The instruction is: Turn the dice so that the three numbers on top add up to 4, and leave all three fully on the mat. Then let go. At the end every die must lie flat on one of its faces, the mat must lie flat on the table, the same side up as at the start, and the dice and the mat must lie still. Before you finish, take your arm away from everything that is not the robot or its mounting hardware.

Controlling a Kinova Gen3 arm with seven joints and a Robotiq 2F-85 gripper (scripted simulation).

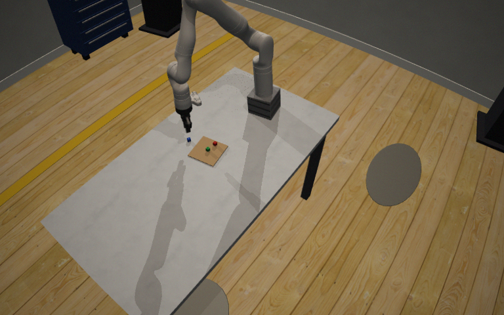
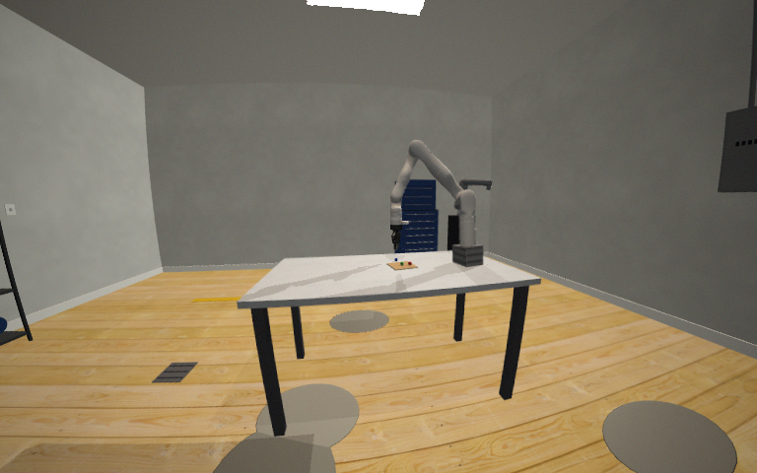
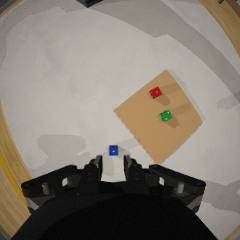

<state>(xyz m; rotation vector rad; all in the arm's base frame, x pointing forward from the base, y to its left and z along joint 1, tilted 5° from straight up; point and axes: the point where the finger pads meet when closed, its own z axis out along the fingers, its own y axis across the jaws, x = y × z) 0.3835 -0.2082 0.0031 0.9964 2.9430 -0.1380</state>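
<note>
My gripper is now 9 cm above the blue die. From my hand the other things lie so: tan mat (1 cm ahead, 12 cm to the left, 9 cm below); green die (1 cm ahead, 12 cm to the left, 8 cm below); red die (4 cm behind, 13 cm to the left, 8 cm below).
</note>
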